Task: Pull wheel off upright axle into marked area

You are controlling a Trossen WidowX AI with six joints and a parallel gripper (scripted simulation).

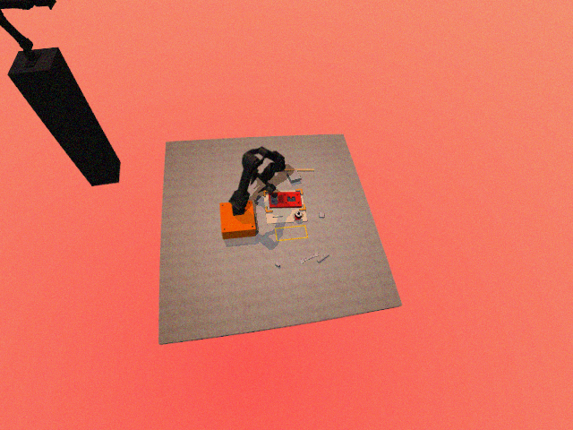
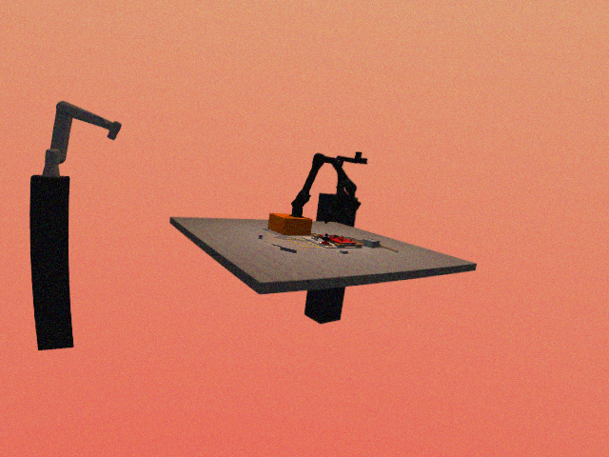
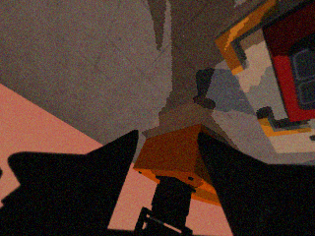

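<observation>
My gripper tip is now 230 mm short of the wheel, 190 mm to the left of it and 50 mm above it.
</observation>
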